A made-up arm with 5 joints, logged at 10 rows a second.
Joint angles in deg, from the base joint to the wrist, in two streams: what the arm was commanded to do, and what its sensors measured. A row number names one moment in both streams.
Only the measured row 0 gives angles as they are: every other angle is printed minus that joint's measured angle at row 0.
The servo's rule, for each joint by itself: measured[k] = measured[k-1] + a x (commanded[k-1-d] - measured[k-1]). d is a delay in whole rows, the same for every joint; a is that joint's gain. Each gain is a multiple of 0.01, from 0.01 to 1. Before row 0 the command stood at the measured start. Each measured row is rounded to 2 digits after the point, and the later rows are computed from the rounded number. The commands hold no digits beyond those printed.
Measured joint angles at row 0: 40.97, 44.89, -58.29, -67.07, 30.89
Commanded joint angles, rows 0 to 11: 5.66, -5.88, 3.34, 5.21, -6.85; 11.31, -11.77, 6.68, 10.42, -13.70; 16.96, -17.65, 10.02, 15.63, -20.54; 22.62, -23.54, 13.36, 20.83, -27.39; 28.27, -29.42, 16.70, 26.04, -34.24; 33.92, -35.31, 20.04, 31.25, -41.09; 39.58, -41.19, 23.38, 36.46, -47.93; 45.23, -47.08, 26.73, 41.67, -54.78; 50.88, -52.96, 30.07, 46.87, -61.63; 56.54, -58.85, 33.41, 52.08, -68.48; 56.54, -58.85, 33.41, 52.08, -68.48; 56.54, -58.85, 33.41, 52.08, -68.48
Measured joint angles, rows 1 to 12: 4.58, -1.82, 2.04, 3.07, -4.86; 10.03, -4.90, 4.87, 7.41, -11.14; 15.64, -8.85, 8.01, 12.26, -17.81; 21.29, -13.40, 11.27, 17.32, -24.61; 26.94, -18.37, 14.58, 22.46, -31.45; 32.59, -23.62, 17.91, 27.65, -38.29; 38.25, -29.07, 21.25, 32.85, -45.13; 43.90, -34.65, 24.59, 38.05, -51.98; 49.55, -40.33, 27.93, 43.25, -58.83; 55.21, -46.07, 31.27, 48.46, -65.68; 56.29, -50.03, 32.58, 50.60, -67.67; 56.49, -52.76, 33.09, 51.47, -68.25
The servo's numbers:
d 0
a 0.81 0.31 0.61 0.59 0.71

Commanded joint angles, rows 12 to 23: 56.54, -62.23, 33.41, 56.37, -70.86; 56.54, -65.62, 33.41, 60.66, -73.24; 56.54, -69.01, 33.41, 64.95, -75.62; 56.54, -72.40, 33.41, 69.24, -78.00; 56.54, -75.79, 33.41, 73.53, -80.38; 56.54, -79.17, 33.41, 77.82, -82.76; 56.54, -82.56, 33.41, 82.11, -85.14; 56.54, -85.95, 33.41, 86.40, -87.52; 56.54, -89.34, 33.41, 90.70, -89.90; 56.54, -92.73, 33.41, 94.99, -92.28; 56.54, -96.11, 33.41, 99.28, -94.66; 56.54, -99.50, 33.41, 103.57, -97.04
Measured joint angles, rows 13 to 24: 56.53, -55.70, 33.29, 54.36, -70.10; 56.54, -58.78, 33.36, 58.08, -72.33; 56.54, -61.95, 33.39, 62.13, -74.67; 56.54, -65.19, 33.40, 66.32, -77.03; 56.54, -68.48, 33.41, 70.57, -79.41; 56.54, -71.79, 33.41, 74.85, -81.79; 56.54, -75.13, 33.41, 79.13, -84.17; 56.54, -78.48, 33.41, 83.42, -86.55; 56.54, -81.85, 33.41, 87.72, -88.93; 56.54, -85.22, 33.41, 92.01, -91.31; 56.54, -88.60, 33.41, 96.30, -93.69; 56.54, -91.98, 33.41, 100.59, -96.07
